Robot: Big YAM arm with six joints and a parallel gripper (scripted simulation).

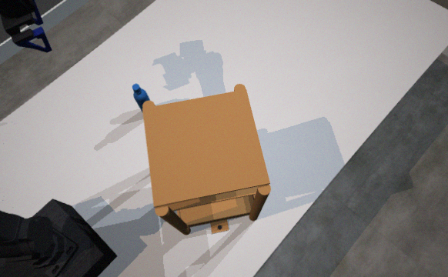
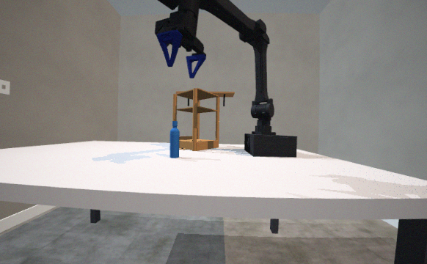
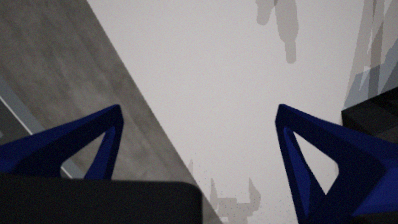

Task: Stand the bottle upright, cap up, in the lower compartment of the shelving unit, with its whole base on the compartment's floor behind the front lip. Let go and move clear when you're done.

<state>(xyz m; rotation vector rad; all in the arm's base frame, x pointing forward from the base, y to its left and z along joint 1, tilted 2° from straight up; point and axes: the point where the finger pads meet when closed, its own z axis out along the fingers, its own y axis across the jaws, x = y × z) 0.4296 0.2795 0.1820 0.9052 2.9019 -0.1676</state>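
Right now my hand is 21 cm to the left of the bottle, 19 cm above it and 5 cm short of it. From my hand the other things lie so: wooden shelving unit: 53 cm to the right, 11 cm below, 6 cm behind.
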